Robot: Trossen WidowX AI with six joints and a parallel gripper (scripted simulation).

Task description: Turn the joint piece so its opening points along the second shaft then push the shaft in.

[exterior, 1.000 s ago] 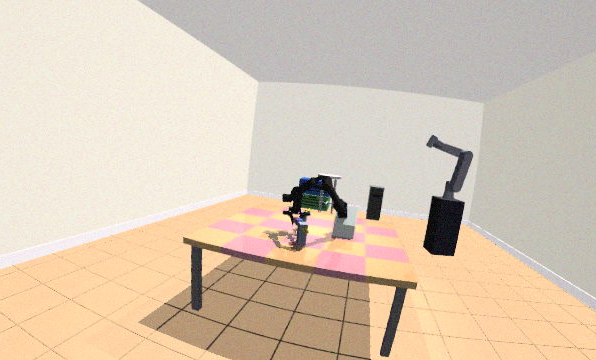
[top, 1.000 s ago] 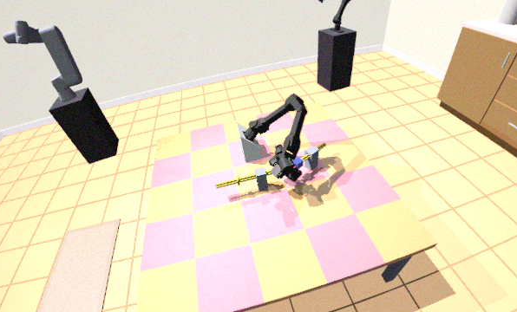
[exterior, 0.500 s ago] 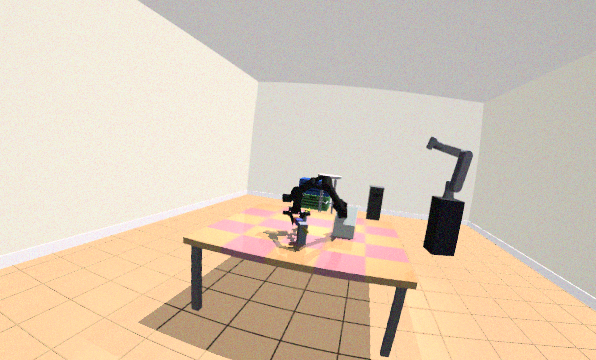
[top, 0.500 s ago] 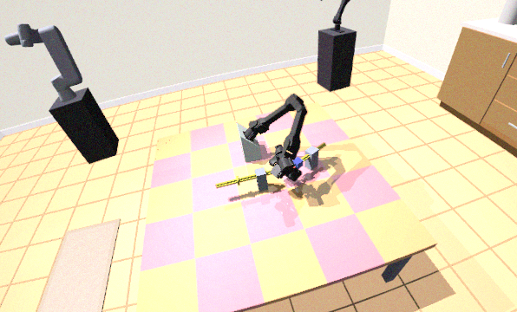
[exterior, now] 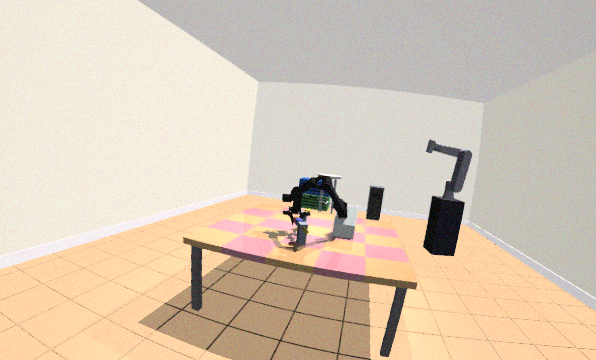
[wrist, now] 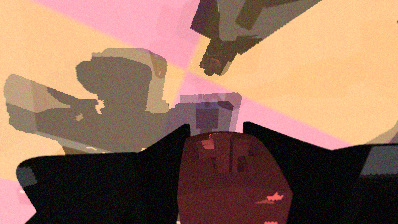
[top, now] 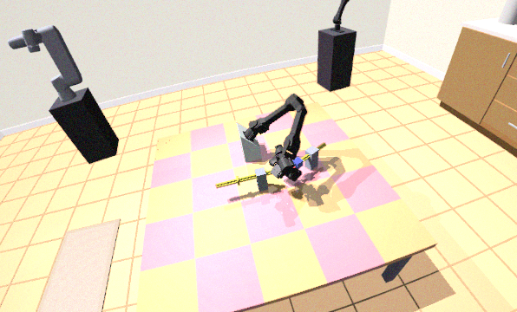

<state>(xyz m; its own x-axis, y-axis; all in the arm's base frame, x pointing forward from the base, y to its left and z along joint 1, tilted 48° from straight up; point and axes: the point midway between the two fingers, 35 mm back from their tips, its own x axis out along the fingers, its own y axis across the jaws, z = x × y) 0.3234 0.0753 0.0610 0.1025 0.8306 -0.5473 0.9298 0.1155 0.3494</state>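
Right now the dark red joint piece is 1 cm to the left of my gripper tip and 4 cm above it.
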